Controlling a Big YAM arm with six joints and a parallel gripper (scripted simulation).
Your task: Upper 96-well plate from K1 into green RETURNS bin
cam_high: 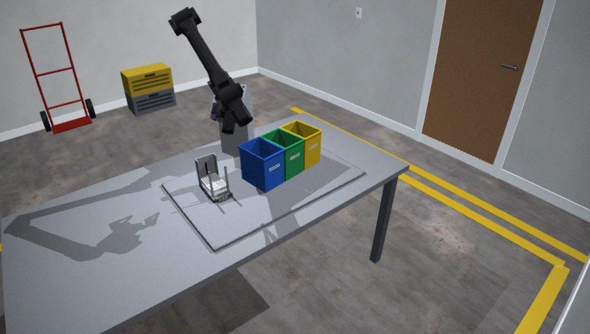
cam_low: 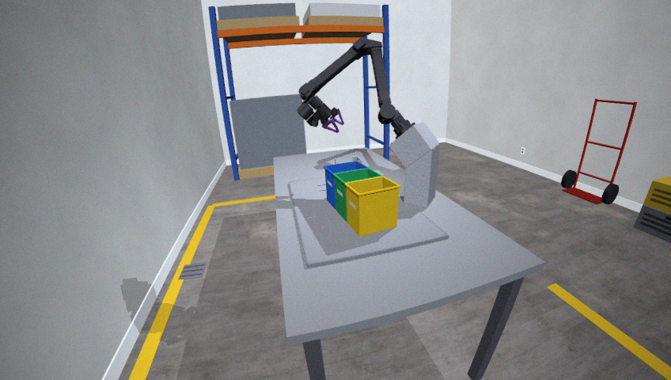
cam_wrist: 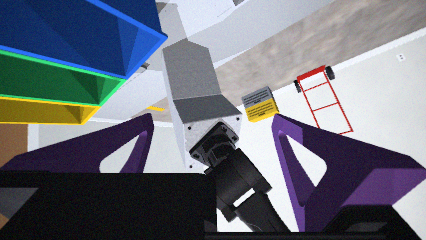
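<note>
Right now the 96-well plate is 60 mm behind my hand, 70 mm to the right of it and 310 mm below it. The rest, counted from my hand: green bin (20 mm ahead, 280 mm to the left, 260 mm below); then yellow bin (10 mm ahead, 410 mm to the left, 260 mm below); then blue bin (30 mm ahead, 140 mm to the left, 260 mm below).
</note>
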